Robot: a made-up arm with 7 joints.
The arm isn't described. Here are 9 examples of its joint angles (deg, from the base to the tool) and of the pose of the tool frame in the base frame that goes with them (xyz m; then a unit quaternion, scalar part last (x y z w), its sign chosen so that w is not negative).
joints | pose
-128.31 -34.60 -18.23 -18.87 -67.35 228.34 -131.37 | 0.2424 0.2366 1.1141 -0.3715 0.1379 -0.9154 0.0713
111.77 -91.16 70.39 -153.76 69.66 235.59 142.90 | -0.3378 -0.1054 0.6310 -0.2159 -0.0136 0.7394 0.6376
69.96 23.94 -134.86 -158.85 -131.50 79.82 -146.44 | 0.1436 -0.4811 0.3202 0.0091 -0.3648 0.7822 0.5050
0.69 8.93 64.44 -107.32 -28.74 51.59 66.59 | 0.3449 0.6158 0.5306 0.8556 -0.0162 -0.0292 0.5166
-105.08 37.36 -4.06 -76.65 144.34 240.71 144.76 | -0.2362 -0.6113 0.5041 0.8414 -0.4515 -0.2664 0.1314
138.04 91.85 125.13 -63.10 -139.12 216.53 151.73 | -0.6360 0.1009 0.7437 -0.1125 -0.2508 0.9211 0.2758
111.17 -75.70 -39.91 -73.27 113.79 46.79 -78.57 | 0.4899 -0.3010 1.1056 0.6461 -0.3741 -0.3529 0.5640
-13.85 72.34 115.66 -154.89 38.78 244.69 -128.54 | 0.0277 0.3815 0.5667 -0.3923 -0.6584 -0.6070 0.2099
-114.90 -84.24 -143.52 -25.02 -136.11 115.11 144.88 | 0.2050 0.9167 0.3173 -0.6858 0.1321 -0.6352 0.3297
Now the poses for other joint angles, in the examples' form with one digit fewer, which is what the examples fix.
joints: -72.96 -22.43 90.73 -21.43 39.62 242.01 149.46
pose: 0.016 0.265 1.131 0.156 -0.225 0.208 0.939
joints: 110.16 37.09 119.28 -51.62 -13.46 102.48 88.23
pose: -0.509 0.112 1.228 -0.423 -0.716 0.553 0.059
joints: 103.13 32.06 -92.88 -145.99 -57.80 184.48 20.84
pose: 0.504 0.163 0.361 0.802 0.455 0.249 0.297
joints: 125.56 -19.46 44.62 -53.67 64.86 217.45 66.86
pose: -0.196 -0.052 1.185 -0.221 0.096 0.775 0.584
